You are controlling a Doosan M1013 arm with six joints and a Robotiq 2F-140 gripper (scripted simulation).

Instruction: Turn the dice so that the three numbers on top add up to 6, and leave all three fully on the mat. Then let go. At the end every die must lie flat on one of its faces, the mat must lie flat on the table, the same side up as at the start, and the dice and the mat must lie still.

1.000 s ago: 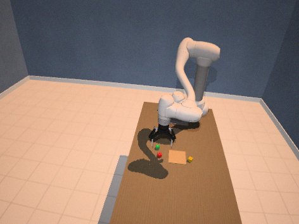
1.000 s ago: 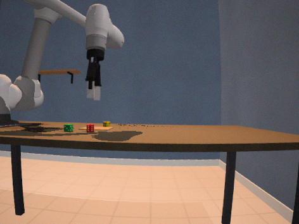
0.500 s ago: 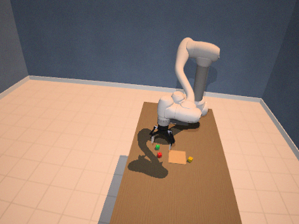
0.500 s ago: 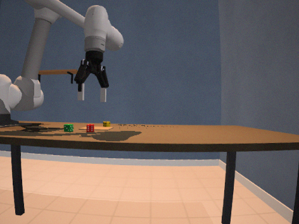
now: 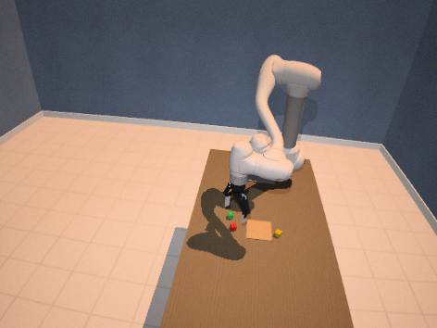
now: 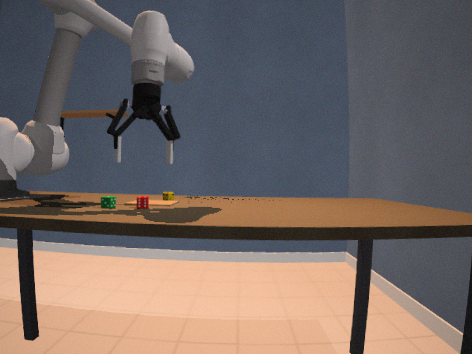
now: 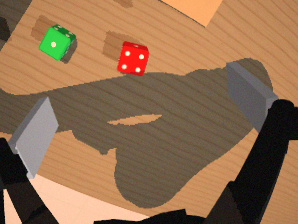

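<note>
Right now the red die is 110 mm below my hand. The rest, counted from my hand: yellow die 40 mm behind, 240 mm to the left, 110 mm below; then tan mat 40 mm behind, 140 mm to the left, 130 mm below; then green die 90 mm behind, 40 mm to the right, 110 mm below.
</note>
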